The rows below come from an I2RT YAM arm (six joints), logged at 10 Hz.
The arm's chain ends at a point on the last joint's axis. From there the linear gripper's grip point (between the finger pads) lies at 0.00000 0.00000 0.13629 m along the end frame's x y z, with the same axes.
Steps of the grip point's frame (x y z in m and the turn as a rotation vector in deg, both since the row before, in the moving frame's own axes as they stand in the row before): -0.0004 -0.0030 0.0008 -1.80 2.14 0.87; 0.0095 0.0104 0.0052 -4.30 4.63 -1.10; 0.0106 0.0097 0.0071 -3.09 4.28 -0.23; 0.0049 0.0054 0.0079 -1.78 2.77 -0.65; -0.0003 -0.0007 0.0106 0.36 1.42 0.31; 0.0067 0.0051 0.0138 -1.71 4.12 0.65; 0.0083 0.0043 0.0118 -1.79 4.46 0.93
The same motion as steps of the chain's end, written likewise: -0.0055 -0.0073 0.0010 -1.80 2.14 0.87; -0.0016 0.0003 0.0060 -4.30 4.63 -1.10; 0.0004 0.0024 0.0077 -3.09 4.28 -0.23; -0.0017 0.0012 0.0081 -1.78 2.77 -0.65; -0.0037 0.0001 0.0106 0.36 1.42 0.31; -0.0031 0.0010 0.0142 -1.71 4.12 0.65; -0.0023 0.0000 0.0123 -1.79 4.46 0.93
